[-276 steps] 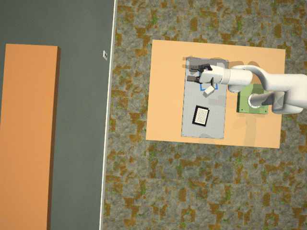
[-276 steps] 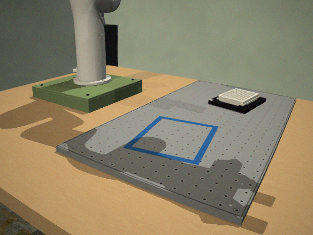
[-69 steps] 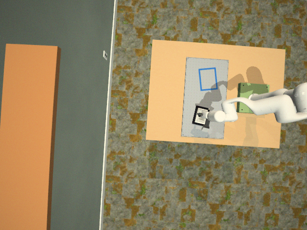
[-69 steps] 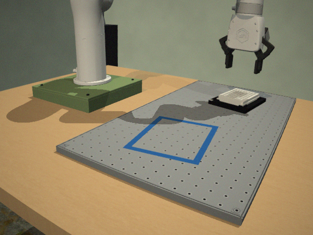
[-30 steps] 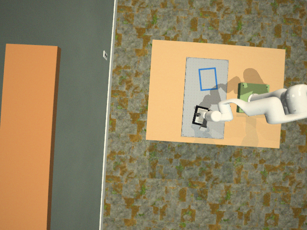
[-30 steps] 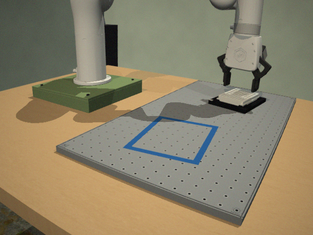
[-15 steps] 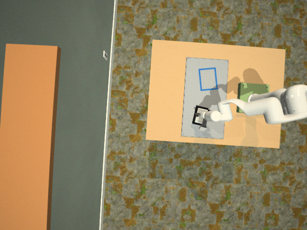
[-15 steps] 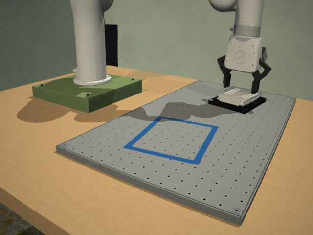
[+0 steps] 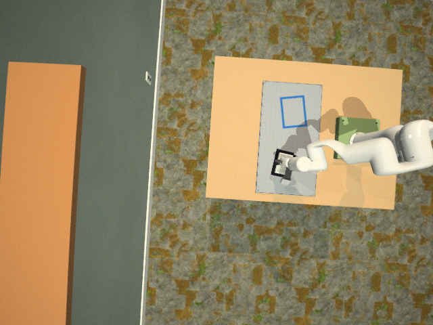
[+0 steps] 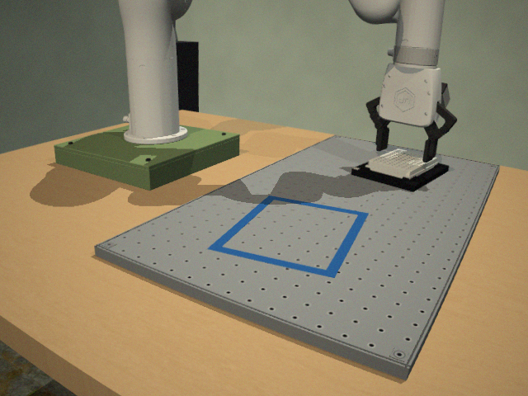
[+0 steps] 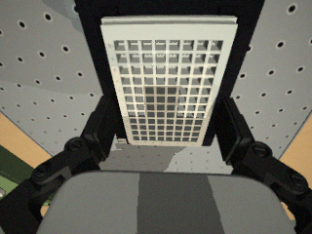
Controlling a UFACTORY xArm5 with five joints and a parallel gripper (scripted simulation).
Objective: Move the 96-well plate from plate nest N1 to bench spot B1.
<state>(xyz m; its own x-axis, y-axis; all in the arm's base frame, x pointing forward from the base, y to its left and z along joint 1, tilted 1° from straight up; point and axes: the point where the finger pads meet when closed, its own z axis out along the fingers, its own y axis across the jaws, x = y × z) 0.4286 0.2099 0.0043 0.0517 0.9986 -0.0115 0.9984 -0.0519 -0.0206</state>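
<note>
The white 96-well plate lies 2 cm below my hand. Also, from my hand: black plate nest: 4 cm below.
</note>
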